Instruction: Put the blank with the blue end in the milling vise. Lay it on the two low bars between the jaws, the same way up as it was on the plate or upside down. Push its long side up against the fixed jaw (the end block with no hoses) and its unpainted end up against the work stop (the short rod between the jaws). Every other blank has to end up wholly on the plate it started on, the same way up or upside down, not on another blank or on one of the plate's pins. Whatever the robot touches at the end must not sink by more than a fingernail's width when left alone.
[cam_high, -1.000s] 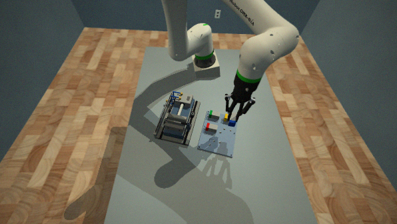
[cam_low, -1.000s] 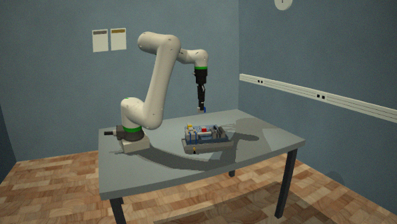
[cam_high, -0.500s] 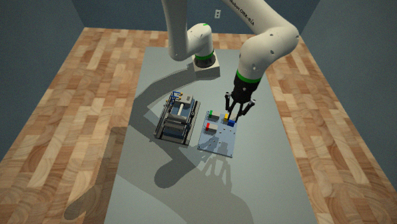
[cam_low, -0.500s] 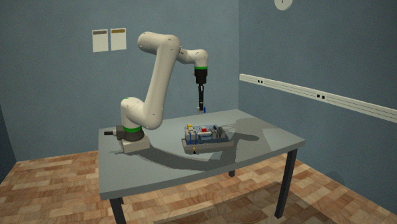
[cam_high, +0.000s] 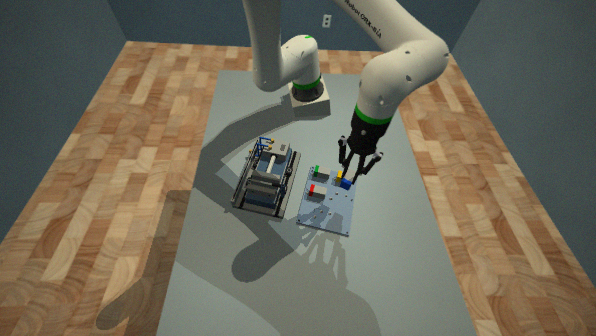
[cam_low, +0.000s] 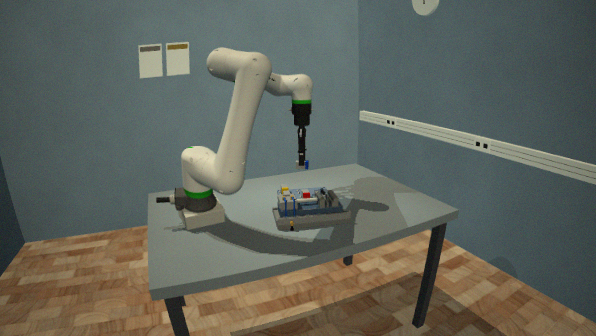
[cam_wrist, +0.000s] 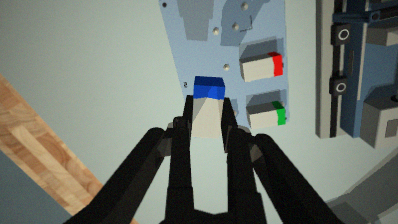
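Right now my hand is 240 mm to the left of the work stop, 100 mm above it and 20 mm short of it. Also, from my hand: yellow-ended blank 160 mm below, 90 mm behind, 10 mm to the left; red-ended blank 160 mm below, 90 mm to the right, 10 mm behind; plate 180 mm below, 50 mm to the right.
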